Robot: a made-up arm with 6 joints. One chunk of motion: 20 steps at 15 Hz.
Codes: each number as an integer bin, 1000 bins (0 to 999) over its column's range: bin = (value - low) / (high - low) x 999, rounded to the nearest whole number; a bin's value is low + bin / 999 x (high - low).
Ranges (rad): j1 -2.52..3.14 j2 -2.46..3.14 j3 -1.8..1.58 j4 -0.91..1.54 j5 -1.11..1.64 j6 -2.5..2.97
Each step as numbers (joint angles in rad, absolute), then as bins.
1 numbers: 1.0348 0.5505 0.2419 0.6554 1.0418 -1.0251
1 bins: 627 537 604 638 782 269
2 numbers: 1.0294 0.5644 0.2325 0.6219 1.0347 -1.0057
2 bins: 626 540 601 625 779 273
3 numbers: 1.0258 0.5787 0.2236 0.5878 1.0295 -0.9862
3 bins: 626 542 598 611 777 276
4 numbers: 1.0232 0.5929 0.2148 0.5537 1.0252 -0.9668
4 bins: 625 545 595 597 776 280
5 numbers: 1.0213 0.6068 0.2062 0.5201 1.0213 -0.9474
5 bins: 625 547 593 583 774 284
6 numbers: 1.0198 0.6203 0.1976 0.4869 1.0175 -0.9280
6 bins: 625 550 590 570 773 287
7 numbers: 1.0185 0.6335 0.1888 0.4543 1.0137 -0.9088
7 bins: 625 552 588 556 771 291
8 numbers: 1.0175 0.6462 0.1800 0.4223 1.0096 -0.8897
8 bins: 624 554 585 543 770 294
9 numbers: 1.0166 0.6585 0.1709 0.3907 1.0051 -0.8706
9 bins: 624 556 583 530 768 298
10 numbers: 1.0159 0.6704 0.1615 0.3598 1.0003 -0.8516
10 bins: 624 558 580 518 767 301
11 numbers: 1.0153 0.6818 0.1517 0.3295 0.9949 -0.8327
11 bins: 624 560 577 505 765 305
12 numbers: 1.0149 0.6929 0.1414 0.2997 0.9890 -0.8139
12 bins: 624 562 574 493 763 308
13 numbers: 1.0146 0.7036 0.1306 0.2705 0.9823 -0.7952
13 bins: 624 564 571 481 760 311
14 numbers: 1.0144 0.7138 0.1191 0.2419 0.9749 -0.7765
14 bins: 624 566 567 470 757 315
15 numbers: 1.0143 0.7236 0.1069 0.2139 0.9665 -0.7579
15 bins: 624 568 564 458 754 318
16 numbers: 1.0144 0.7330 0.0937 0.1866 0.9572 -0.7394
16 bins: 624 570 560 447 751 322
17 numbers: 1.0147 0.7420 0.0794 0.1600 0.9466 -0.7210
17 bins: 624 571 555 436 747 325
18 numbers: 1.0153 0.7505 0.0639 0.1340 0.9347 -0.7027
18 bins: 624 573 551 426 743 328
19 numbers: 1.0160 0.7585 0.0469 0.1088 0.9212 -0.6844
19 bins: 624 574 546 415 738 332
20 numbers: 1.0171 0.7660 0.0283 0.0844 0.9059 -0.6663
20 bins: 624 575 540 405 732 335
